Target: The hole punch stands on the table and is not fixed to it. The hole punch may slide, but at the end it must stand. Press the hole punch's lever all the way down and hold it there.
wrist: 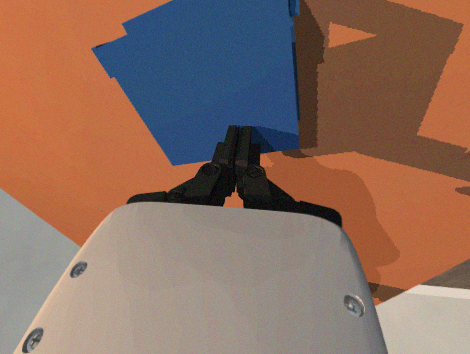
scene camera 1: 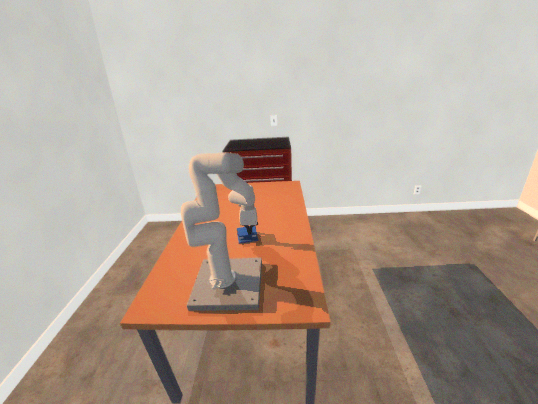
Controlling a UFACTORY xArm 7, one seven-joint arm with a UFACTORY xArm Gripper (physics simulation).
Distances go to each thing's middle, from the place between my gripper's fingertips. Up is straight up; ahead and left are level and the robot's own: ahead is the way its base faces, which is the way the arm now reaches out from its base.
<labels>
My gripper is now 3 cm short of the broad flat blue lever (wrist: pixel 189 77), 2 cm to the right of it and 1 cm above it.
</labels>
